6 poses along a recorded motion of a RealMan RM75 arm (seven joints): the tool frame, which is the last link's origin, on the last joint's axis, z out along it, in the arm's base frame.
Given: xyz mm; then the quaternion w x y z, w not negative.
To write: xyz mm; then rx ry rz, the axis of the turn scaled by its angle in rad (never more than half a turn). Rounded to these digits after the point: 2 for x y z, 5 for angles.
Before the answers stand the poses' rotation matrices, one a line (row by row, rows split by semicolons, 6 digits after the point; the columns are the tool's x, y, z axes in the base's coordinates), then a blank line. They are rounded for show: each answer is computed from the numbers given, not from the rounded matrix.
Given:
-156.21 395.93 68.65 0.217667 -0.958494 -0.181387 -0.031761
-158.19 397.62 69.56 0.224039 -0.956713 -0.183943 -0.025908
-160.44 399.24 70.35 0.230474 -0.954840 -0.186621 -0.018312
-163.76 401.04 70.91 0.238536 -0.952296 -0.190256 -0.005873
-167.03 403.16 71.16 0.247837 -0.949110 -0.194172 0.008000
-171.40 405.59 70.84 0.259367 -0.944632 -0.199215 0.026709
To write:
0.932180 0.361543 -0.018078; 0.333890 -0.839440 0.428787; 0.139849 -0.405743 -0.903225
0.930987 0.363570 -0.032848; 0.340353 -0.831943 0.438213; 0.131994 -0.419151 -0.898271
0.929675 0.364827 -0.051052; 0.347945 -0.824109 0.446966; 0.120993 -0.433297 -0.893093
0.927536 0.365162 -0.079580; 0.359559 -0.813806 0.456549; 0.101952 -0.452079 -0.886132
0.924466 0.364616 -0.111432; 0.372547 -0.801748 0.467343; 0.081060 -0.473556 -0.877026
0.919200 0.362515 -0.153800; 0.390224 -0.786084 0.479371; 0.052879 -0.500654 -0.864031

-156.21 395.93 68.65 -2.65421 -0.50229 -0.08795
-158.19 397.62 69.56 -2.64037 -0.50765 -0.07150
-160.44 399.24 70.35 -2.62630 -0.51330 -0.05037
-163.76 401.04 70.91 -2.60828 -0.52110 -0.01609
-167.03 403.16 71.16 -2.58702 -0.52926 0.02181
-171.40 405.59 70.84 -2.55956 -0.53979 0.07237

